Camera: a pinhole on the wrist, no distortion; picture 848 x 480 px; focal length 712.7 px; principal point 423.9 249.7 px. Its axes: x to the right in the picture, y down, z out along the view. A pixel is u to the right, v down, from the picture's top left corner.
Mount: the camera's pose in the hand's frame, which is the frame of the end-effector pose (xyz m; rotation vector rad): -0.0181 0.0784 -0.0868 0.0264 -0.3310 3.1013
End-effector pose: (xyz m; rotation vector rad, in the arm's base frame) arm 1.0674 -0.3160 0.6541 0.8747 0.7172 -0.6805
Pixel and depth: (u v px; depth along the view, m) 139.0 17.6 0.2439
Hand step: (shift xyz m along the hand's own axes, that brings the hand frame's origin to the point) 0.0848 0.1025 0.1664
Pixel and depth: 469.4 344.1 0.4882
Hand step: -0.0438 -0.0873 0.3773
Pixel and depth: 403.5 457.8 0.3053
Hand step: -0.0071 -0.0734 0.1926
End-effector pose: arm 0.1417 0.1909 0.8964 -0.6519 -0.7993 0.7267
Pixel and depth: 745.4 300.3 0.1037
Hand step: -0.0635 0.0503 0.0139
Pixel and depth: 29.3 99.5 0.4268
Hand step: 0.2265 0.0713 0.3447
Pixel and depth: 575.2 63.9 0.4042
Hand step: -0.0955 0.0978 0.3321
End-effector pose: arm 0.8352 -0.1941 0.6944 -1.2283 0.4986 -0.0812
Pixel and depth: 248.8 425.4 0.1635
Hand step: 0.0234 0.0036 0.0637
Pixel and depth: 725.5 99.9 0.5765
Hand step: -0.2507 0.0801 0.5069
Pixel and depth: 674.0 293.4 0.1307
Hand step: -0.0623 0.0439 0.0401
